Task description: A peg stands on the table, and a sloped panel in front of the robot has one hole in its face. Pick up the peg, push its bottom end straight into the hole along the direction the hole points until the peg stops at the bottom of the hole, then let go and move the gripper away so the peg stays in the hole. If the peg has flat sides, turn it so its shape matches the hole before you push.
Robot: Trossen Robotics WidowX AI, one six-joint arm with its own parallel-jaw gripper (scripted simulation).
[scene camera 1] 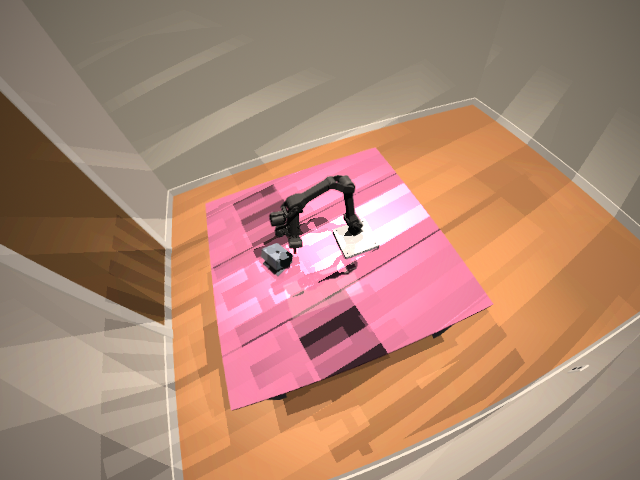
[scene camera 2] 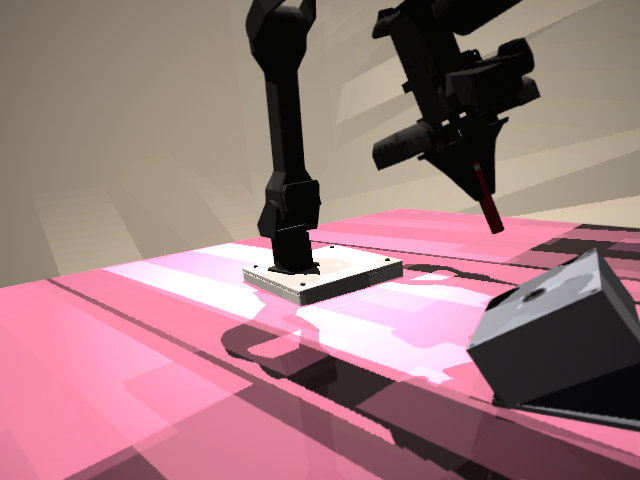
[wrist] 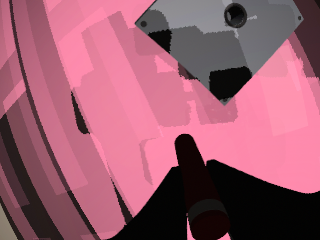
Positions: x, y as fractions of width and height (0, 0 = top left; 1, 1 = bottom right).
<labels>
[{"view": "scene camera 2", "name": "my gripper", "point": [0.76, 0.41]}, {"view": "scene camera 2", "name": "grey sloped panel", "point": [0.89, 0.70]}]
</labels>
